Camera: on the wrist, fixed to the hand. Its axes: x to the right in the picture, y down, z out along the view.
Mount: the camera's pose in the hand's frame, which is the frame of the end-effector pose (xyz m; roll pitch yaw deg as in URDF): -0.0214 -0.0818 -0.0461 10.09 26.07 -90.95
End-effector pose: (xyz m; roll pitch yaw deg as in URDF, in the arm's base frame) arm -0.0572 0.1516 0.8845 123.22 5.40 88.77
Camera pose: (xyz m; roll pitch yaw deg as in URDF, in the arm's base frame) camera -0.1411 0.1280 0.8435 -162.72 30.46 -177.05
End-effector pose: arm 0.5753 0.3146 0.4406 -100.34 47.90 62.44
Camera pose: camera 0.6263 0.3461 0.5160 -65.55 -41.02 41.38
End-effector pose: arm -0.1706 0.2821 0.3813 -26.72 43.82 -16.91
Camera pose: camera -0.2156 0.1977 0.3929 -33.31 -1.06 -107.08
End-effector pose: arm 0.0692 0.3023 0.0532 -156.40 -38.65 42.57
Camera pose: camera -0.0158 0.3009 0.0984 139.10 -35.88 169.58
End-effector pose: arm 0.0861 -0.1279 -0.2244 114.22 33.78 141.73
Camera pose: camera 0.0775 -0.2174 -0.2588 -128.09 31.51 -102.73
